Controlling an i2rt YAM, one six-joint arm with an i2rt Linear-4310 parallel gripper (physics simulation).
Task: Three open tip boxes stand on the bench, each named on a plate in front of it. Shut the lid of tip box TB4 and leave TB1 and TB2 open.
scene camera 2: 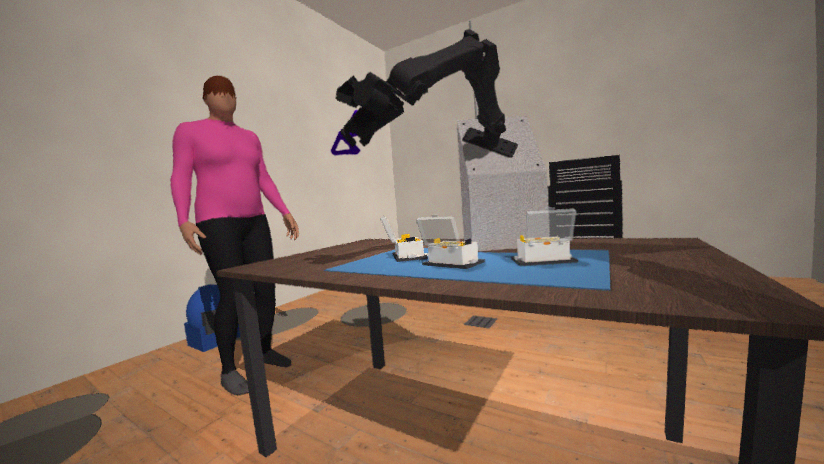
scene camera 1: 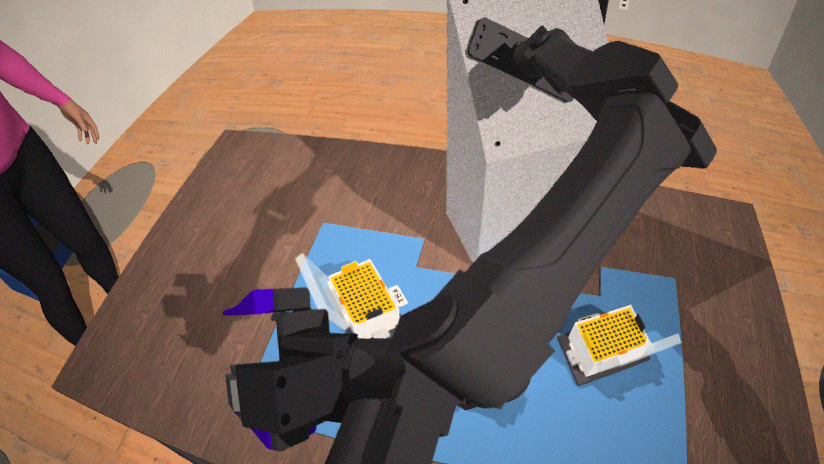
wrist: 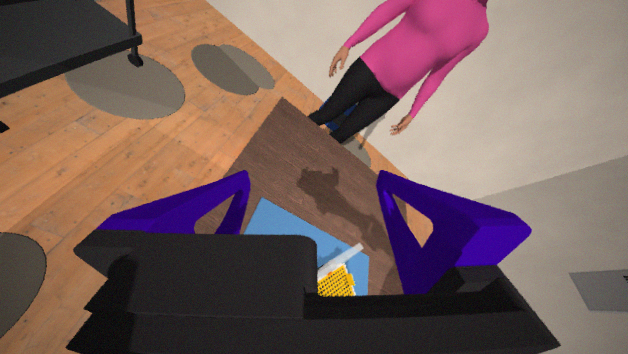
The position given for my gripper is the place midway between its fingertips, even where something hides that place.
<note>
I see my gripper (scene camera 1: 231, 361) and a blue mat (scene camera 1: 643, 407).
My gripper also shows in scene camera 2 (scene camera 2: 338, 144) and in the wrist view (wrist: 313, 177). The blue mat also shows in scene camera 2 (scene camera 2: 592, 271) and in the wrist view (wrist: 268, 218).
</note>
